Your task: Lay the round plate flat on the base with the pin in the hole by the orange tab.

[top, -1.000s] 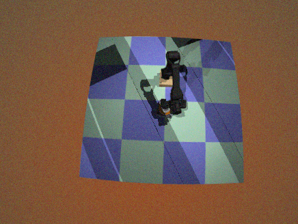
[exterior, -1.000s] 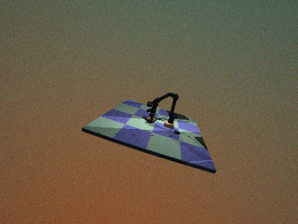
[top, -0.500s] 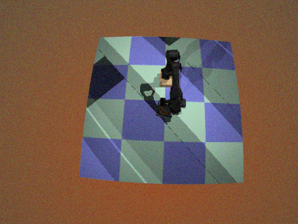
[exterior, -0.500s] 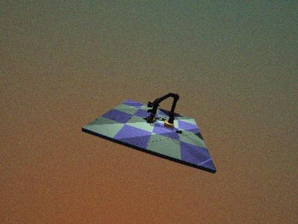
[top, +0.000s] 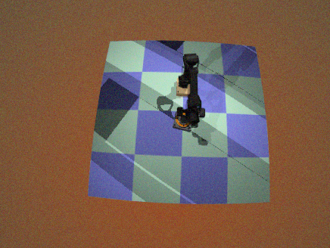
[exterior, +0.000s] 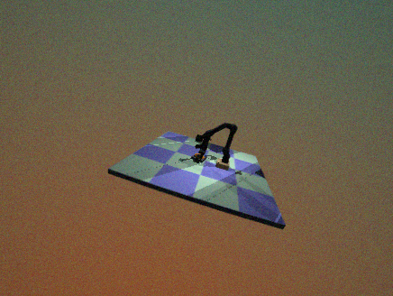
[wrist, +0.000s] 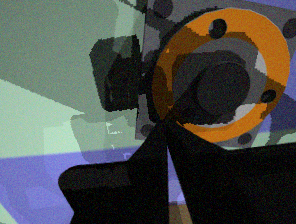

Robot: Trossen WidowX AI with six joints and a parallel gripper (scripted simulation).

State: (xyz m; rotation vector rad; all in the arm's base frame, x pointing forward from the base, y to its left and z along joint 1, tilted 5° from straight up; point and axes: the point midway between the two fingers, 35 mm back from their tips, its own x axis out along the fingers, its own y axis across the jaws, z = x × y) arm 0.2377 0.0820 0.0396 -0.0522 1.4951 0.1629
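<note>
My gripper tip is now 4 cm to the left of the square grey base, 3 cm short of it and 2 cm above it.
</note>
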